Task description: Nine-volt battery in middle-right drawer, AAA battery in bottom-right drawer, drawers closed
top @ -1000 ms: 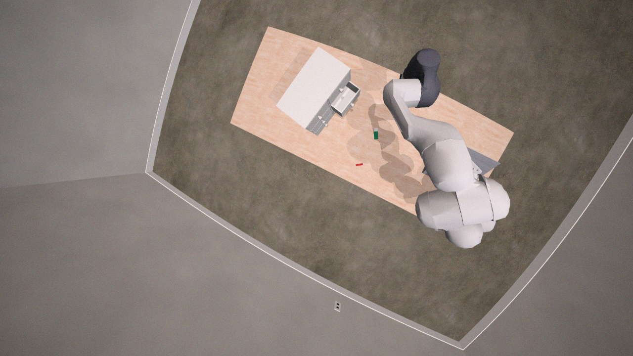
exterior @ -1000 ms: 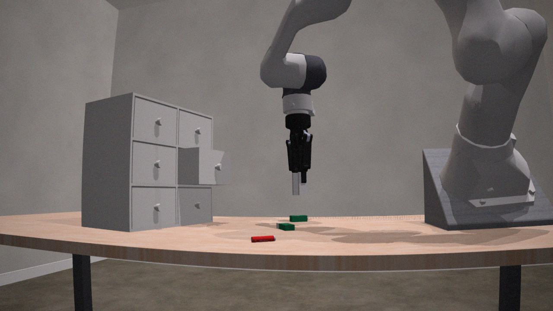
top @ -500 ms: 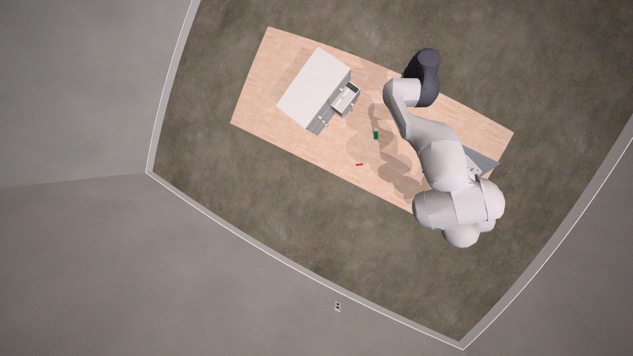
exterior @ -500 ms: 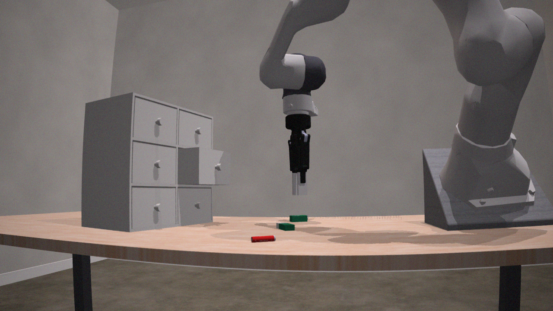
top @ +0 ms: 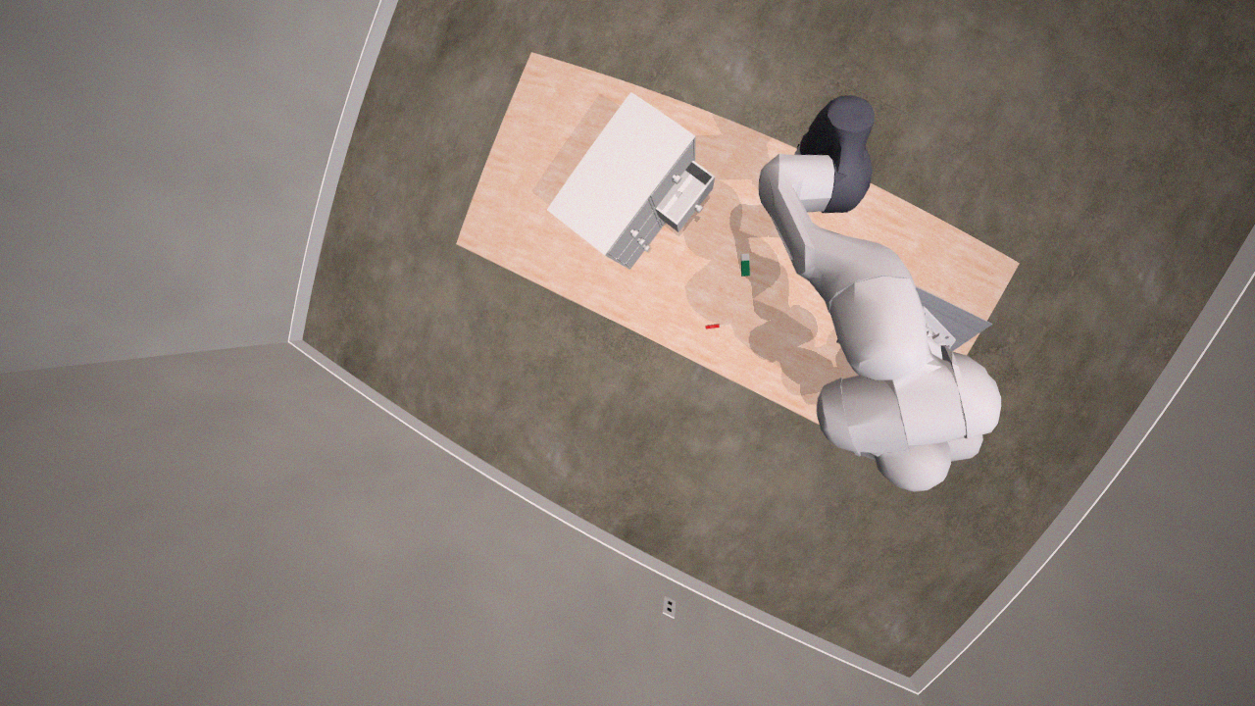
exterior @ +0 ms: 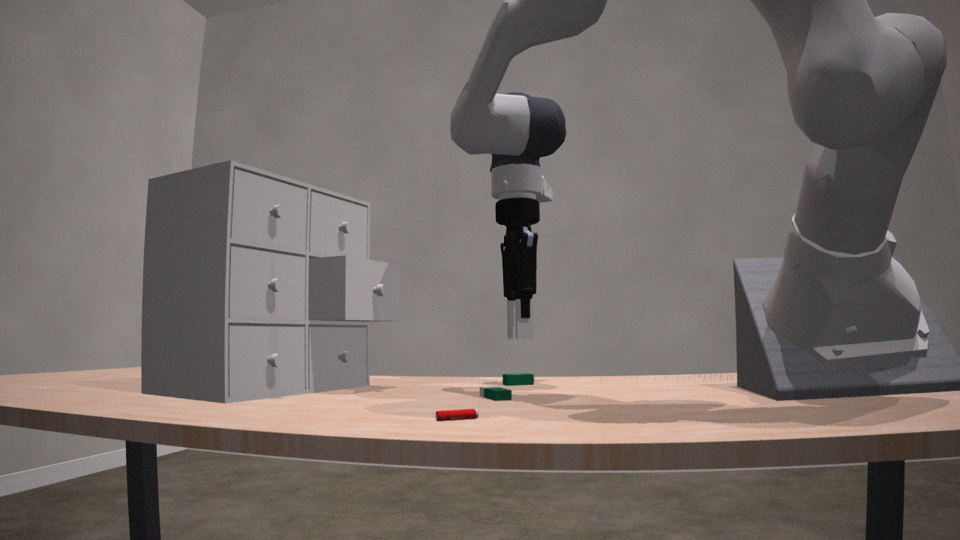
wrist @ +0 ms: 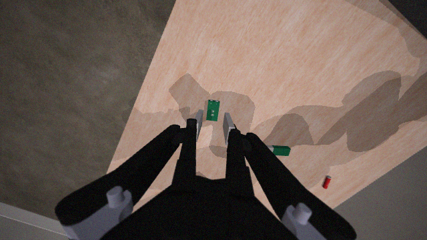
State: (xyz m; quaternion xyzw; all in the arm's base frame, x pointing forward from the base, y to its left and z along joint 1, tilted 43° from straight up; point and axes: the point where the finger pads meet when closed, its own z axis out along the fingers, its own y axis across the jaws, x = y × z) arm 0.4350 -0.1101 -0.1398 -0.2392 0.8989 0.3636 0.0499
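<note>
Right now the green nine-volt battery is 10 cm below my hand. Round my hand: red AAA battery (41 cm to the left, 10 cm below, 1 cm behind).
</note>
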